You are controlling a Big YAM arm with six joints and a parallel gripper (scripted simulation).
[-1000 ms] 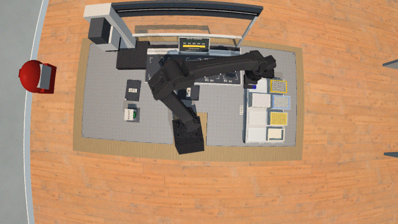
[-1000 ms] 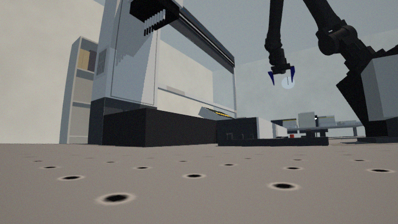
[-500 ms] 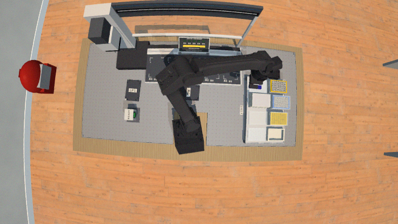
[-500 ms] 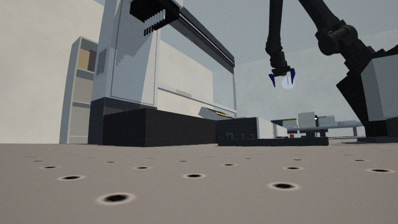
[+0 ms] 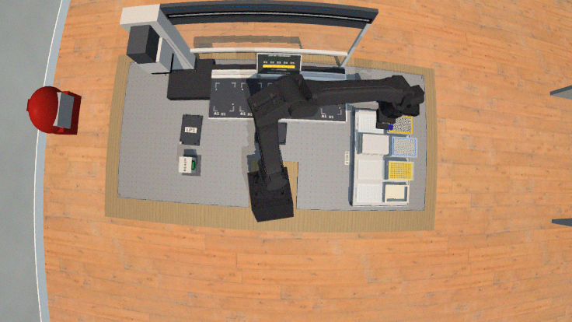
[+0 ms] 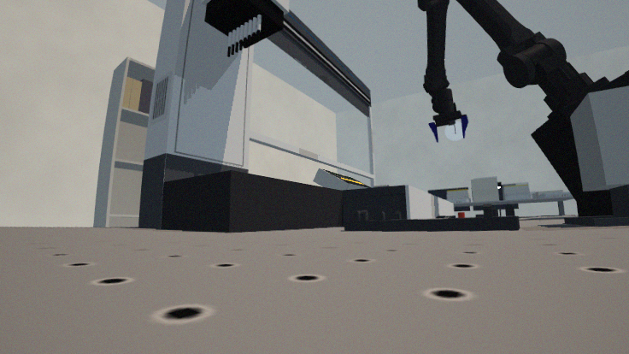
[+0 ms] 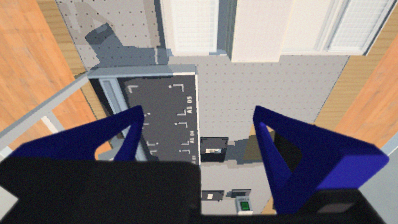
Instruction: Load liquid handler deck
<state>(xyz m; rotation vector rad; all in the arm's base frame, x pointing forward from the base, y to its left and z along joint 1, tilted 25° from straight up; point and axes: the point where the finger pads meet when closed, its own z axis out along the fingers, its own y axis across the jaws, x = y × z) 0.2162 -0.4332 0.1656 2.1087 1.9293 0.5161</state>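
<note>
Right now the yellow tip rack is 1 cm behind my hand, 18 cm to the right of it and 21 cm below it. From my hand the other things lie so: clear plate lid: 5 cm to the right, 24 cm below; white sealed block: 10 cm behind, 4 cm to the right, 19 cm below; sample plate: 5 cm to the right, 24 cm below.
</note>
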